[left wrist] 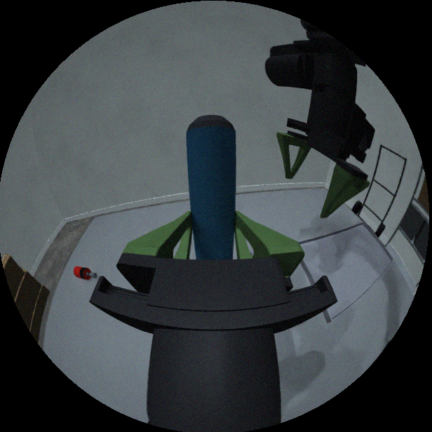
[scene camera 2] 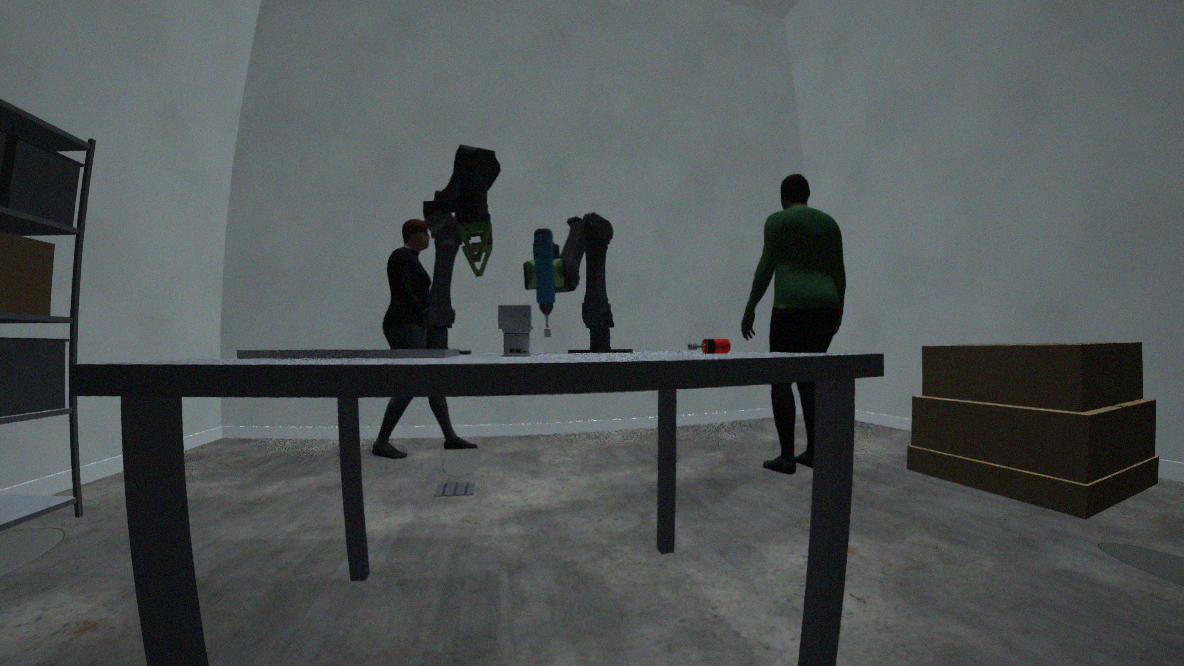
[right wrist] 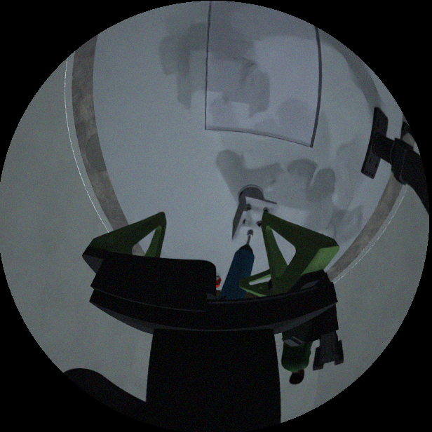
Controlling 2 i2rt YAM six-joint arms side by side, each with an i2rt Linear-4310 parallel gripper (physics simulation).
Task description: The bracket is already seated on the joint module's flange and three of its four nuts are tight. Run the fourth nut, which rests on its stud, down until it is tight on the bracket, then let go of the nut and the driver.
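Where they show: left gripper, between the fingertips: (scene camera 2: pixel 544 269); right gripper, between the fingertips: (scene camera 2: pixel 477 269); left arm's base, origin of its link: (scene camera 2: pixel 600 352).
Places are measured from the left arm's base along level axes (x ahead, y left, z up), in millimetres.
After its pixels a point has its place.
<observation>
The joint module (scene camera 2: pixel 516 342) {x 414, y -192, z 30 mm} (right wrist: pixel 251 192) stands on the table with the pale bracket (scene camera 2: pixel 514 315) {x 421, y -195, z 88 mm} (right wrist: pixel 239 220) on it. Several small dark nuts show on the bracket in the right wrist view; which one is the fourth, and how tight it is, I cannot tell. My left gripper (scene camera 2: pixel 543 275) {x 400, y -133, z 191 mm} (left wrist: pixel 212 216) is shut on the blue driver (scene camera 2: pixel 543 256) {x 428, y -132, z 213 mm} (left wrist: pixel 211 170) (right wrist: pixel 239 272), held upright, socket down. The socket (scene camera 2: pixel 547 332) {x 373, y -129, z 52 mm} (right wrist: pixel 250 232) is above the table, right of the bracket in scene camera 2, apart from it. My right gripper (scene camera 2: pixel 478 271) {x 468, y -264, z 180 mm} (left wrist: pixel 304 194) (right wrist: pixel 213 217) is open and empty, above and left of the bracket.
A red tool (scene camera 2: pixel 716 345) {x 377, y 254, z 19 mm} (left wrist: pixel 81 272) (right wrist: pixel 218 281) lies on the table (scene camera 2: pixel 477 376) {x 788, y -176, z -16 mm}, right in scene camera 2. A flat grey board (scene camera 2: pixel 347 353) {x 554, y -502, z 9 mm} (left wrist: pixel 350 270) (right wrist: pixel 295 60) lies left. Two people (scene camera 2: pixel 409 285) (scene camera 2: pixel 807 256) stand behind the table. Brown boxes (scene camera 2: pixel 1026 422) are at the right.
</observation>
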